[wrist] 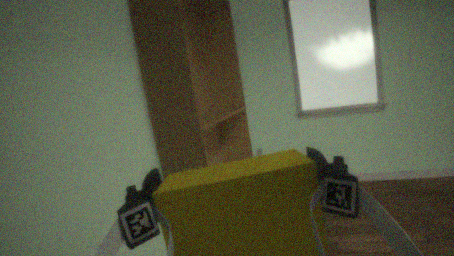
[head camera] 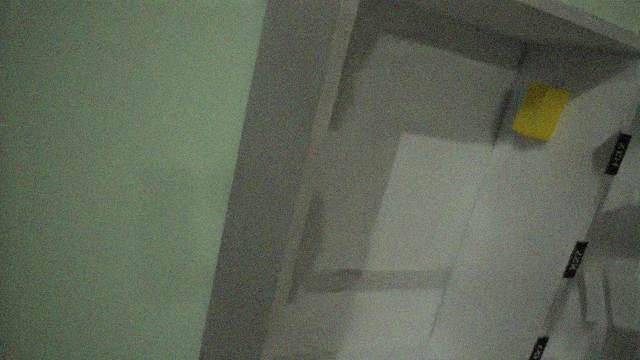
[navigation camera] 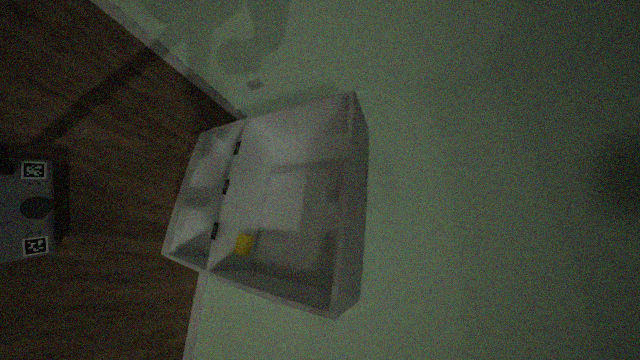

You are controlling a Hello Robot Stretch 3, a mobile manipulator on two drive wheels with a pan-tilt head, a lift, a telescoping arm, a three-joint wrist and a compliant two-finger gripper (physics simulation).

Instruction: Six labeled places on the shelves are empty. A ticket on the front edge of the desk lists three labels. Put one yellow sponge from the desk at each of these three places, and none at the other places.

Scene:
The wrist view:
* my gripper: 235, 176
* brown wooden shelf unit: 189, 65
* window with blinds: 336, 61

